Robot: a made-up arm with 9 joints. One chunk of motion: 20 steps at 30 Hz.
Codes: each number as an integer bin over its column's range. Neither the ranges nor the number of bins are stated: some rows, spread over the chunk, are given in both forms.
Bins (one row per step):
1: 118 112 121 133 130 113
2: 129 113 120 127 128 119
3: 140 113 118 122 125 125
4: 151 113 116 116 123 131
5: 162 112 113 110 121 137
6: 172 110 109 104 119 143
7: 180 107 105 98 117 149
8: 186 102 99 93 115 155
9: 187 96 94 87 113 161
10: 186 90 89 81 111 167
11: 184 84 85 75 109 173
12: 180 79 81 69 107 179
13: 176 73 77 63 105 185
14: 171 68 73 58 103 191
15: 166 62 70 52 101 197
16: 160 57 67 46 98 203
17: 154 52 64 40 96 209
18: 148 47 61 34 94 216
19: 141 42 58 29 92 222
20: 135 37 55 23 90 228
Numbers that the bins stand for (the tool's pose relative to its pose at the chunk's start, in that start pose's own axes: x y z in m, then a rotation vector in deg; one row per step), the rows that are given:
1: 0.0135 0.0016 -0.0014 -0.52 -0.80 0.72
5: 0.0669 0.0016 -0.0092 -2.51 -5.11 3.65
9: 0.0973 -0.0329 -0.0278 -4.50 -8.94 6.57
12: 0.0888 -0.0696 -0.0406 -6.05 -11.81 8.76
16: 0.0645 -0.1171 -0.0543 -8.04 -16.12 11.68
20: 0.0341 -0.1602 -0.0661 -10.03 -19.95 14.72
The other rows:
2: 0.0268 0.0037 -0.0024 -1.04 -1.76 1.46
3: 0.0402 0.0037 -0.0043 -1.47 -3.20 2.19
4: 0.0536 0.0037 -0.0063 -1.99 -4.15 2.92
6: 0.0791 -0.0027 -0.0131 -3.03 -6.07 4.38
7: 0.0888 -0.0092 -0.0171 -3.55 -7.03 5.11
8: 0.0961 -0.0200 -0.0229 -3.98 -7.98 5.84
10: 0.0961 -0.0459 -0.0327 -5.02 -9.90 7.30
11: 0.0937 -0.0588 -0.0367 -5.53 -10.85 8.03
13: 0.0840 -0.0825 -0.0445 -6.57 -12.77 9.49
14: 0.0779 -0.0933 -0.0484 -7.00 -13.73 10.22
15: 0.0718 -0.1063 -0.0514 -7.52 -14.68 10.95
17: 0.0572 -0.1278 -0.0573 -8.56 -17.08 12.41
18: 0.0499 -0.1386 -0.0602 -9.08 -18.03 13.26
19: 0.0414 -0.1494 -0.0631 -9.51 -18.99 13.99

